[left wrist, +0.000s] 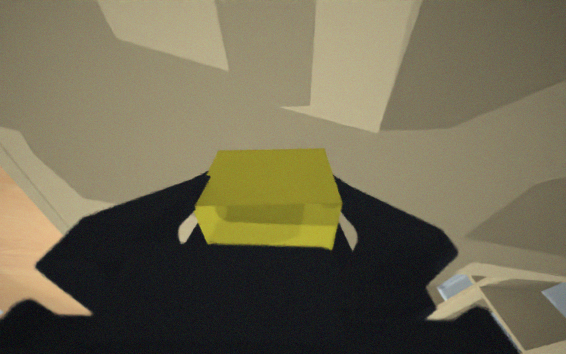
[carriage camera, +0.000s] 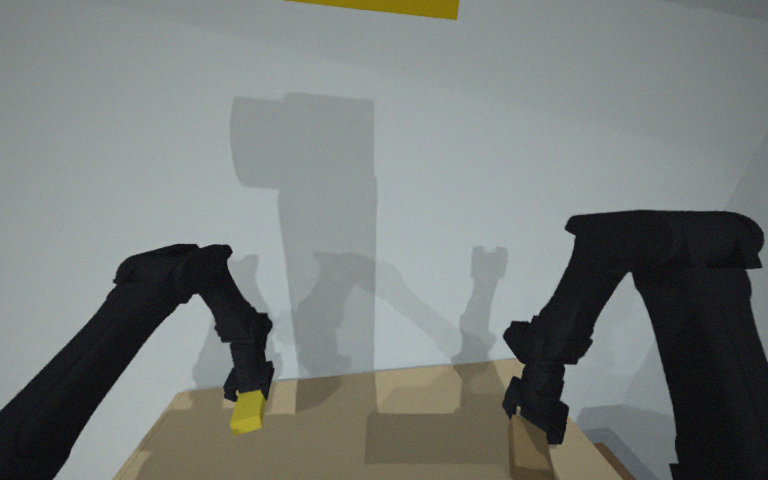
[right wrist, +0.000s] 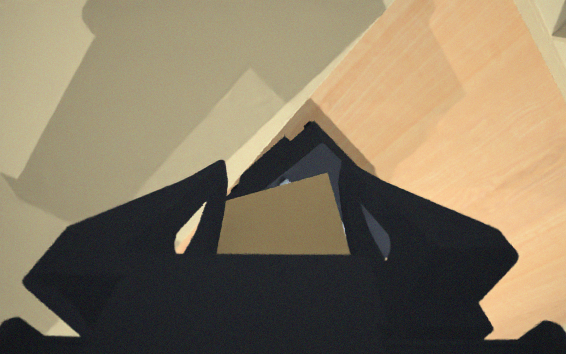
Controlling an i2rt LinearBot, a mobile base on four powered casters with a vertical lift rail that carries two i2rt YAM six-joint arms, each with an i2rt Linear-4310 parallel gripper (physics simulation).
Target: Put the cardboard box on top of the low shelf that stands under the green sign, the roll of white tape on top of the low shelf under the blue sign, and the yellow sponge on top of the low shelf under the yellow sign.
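Frame: origin at the left arm's base, x ahead, y left, z up, level; metres.
Seen in the pictures: left gripper, fingertip midpoint: (left wrist: 273, 175); right gripper, fingertip midpoint: (right wrist: 283, 170).
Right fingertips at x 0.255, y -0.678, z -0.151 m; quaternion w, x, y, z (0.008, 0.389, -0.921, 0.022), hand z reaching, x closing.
Note:
Pixels of each thing's top centre, then the offset from my right fingertips to it. Level surfaces: height alone.
- yellow sponge at its top centre: (left wrist: 273, 270) (carriage camera: 249, 399) 0.102 m ahead, 0.669 m left, 0.042 m down
- low shelf at its surface level: 0.167 m down
- cardboard box at its top centre: (right wrist: 304, 320) (carriage camera: 531, 442) 0.046 m back, 0.032 m left, 0.048 m up
- Wooden floor at its surface level: 0.777 m down
The yellow sponge (carriage camera: 248, 412) (left wrist: 272, 185) is held between the fingers of my left gripper (carriage camera: 249, 391) (left wrist: 273, 175), which is shut on it above the low shelf (carriage camera: 317, 435). The cardboard box (carriage camera: 528, 447) (right wrist: 285, 220) is held in my right gripper (carriage camera: 532, 418) (right wrist: 283, 170), which is shut on it near the shelf's right edge in the carriage view. The yellow sign (carriage camera: 396, 6) is on the wall above the shelf, partly cut off by the top of the view. The roll of white tape, the green sign and the blue sign do not show in these views.
The pale wall (carriage camera: 430, 169) rises behind the shelf and carries shadows of the robot. Wooden floor (right wrist: 500, 175) shows beside the shelf edge in the right wrist view. The dark mobile base (right wrist: 320, 157) shows behind the box.

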